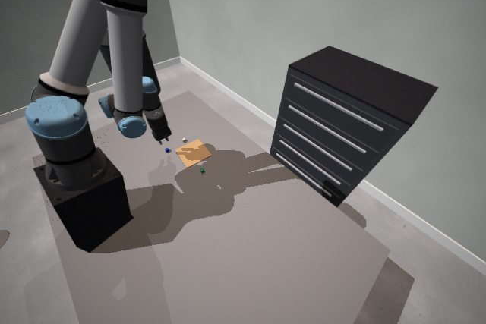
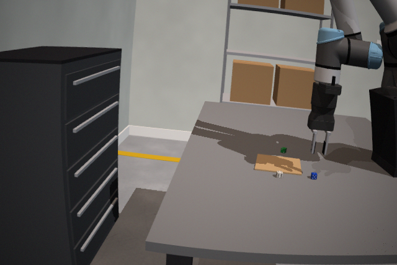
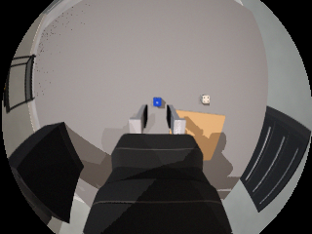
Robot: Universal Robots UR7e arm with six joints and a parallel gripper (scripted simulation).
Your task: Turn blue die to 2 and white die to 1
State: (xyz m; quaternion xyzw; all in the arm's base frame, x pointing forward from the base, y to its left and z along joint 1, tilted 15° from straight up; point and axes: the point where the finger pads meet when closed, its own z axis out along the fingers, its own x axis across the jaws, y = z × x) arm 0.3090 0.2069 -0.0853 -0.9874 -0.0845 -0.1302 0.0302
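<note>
The blue die lies 9 cm below my hand. The rest, counted from my hand: orange mat 11 cm ahead, 9 cm below, 7 cm to the right; green die 20 cm to the right, 11 cm ahead, 9 cm below; white die 10 cm ahead, 9 cm below, 3 cm to the left.
</note>
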